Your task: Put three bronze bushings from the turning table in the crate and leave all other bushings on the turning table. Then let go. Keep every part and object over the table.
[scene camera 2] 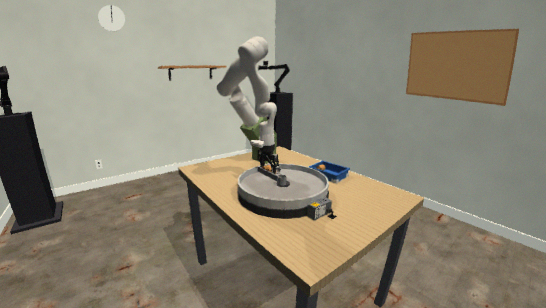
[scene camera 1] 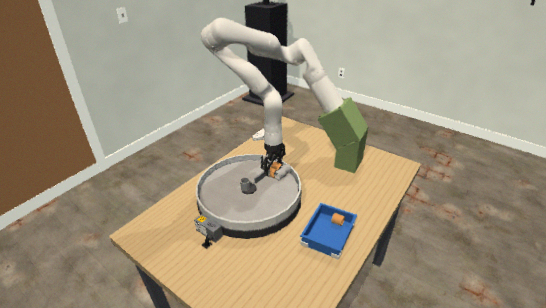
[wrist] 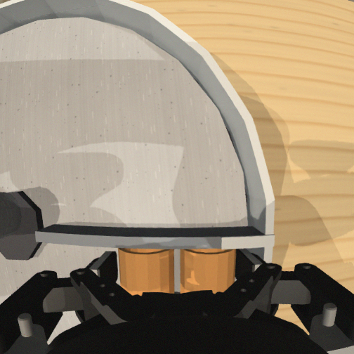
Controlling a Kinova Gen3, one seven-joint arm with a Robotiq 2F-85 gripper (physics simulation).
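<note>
The turning table is a grey round tray with a raised rim. Two bronze bushings lie in it; in the wrist view the left one and the right one lie side by side against the thin bar. My gripper is open, low over the tray, with its fingers on the outer sides of this pair. Grey bushings lie beside them, partly hidden. The blue crate holds one bronze bushing.
The thin bar runs from the dark centre post to the tray's rim. A grey control box stands against the tray. The green arm base stands at the table's back.
</note>
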